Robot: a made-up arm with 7 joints.
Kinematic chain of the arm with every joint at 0, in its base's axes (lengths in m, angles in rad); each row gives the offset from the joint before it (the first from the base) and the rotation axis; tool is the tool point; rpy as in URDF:
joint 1: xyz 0 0 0.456 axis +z
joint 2: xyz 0 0 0 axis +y
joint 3: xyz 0 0 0.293 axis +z
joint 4: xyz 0.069 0 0 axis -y
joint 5: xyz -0.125 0 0.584 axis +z
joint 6: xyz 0 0 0 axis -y
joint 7: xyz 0.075 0 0 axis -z
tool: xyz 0 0 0 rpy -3.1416 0 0
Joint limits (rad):
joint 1: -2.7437..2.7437
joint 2: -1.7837..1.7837
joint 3: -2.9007..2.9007
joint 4: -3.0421..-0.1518
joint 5: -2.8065..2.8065
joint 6: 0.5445..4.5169
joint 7: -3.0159..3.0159
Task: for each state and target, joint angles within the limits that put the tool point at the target. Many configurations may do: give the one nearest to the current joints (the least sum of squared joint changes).
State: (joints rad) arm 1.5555 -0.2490 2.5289 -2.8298 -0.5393 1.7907 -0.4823
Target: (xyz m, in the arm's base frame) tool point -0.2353 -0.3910 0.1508
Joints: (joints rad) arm 1.6182 -0.2097 2.5953 -2.6494 -0.5382 1.8115 -0.4823
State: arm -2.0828 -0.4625 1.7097 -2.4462 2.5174 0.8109 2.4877
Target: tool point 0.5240 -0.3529 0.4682
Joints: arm -1.9934 -0.5923 1.3676 -2.3830 2.5313 0.7289 2.4877
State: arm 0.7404 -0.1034 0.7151 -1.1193 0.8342 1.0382 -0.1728
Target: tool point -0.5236 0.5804 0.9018
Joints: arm 1.5389 0.4172 0.9862 -1.1905 0.8625 1.2093 -0.1728
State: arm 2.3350 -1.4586 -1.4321 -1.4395 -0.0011 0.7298 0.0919
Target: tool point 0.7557 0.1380 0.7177
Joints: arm 2.2762 -1.3941 -1.2933 -1.4689 0.0103 0.7052 0.0919
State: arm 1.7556 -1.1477 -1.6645 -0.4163 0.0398 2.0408 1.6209
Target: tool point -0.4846 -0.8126 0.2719
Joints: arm 0.9908 -1.7560 -1.6953 -0.1925 0.0601 2.0003 1.6209
